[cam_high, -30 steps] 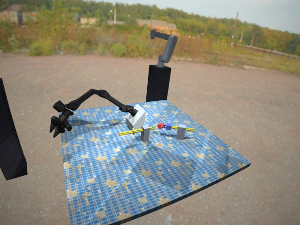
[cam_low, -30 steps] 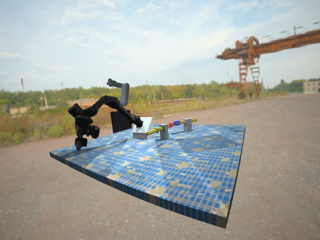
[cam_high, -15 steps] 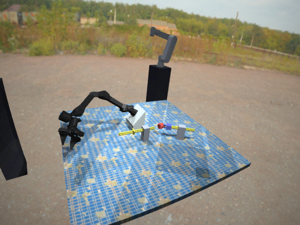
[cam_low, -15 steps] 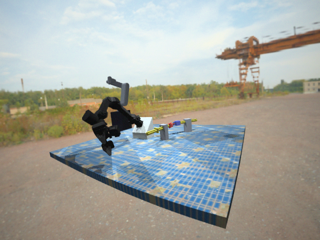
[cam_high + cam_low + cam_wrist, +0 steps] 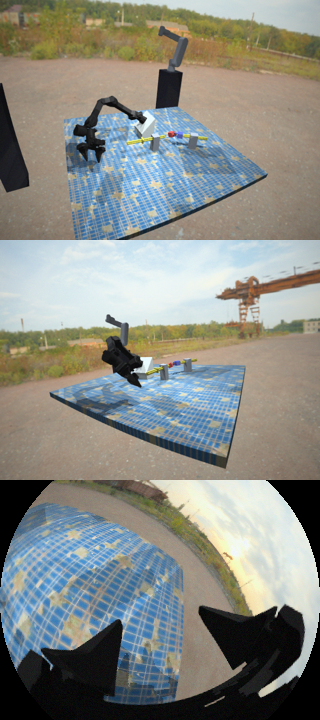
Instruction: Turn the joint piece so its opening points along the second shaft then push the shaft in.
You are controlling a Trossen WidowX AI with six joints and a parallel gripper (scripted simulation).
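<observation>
My gripper tip is 66 cm to the right of the red square joint piece, 9 cm past it and 3 cm above it.
</observation>
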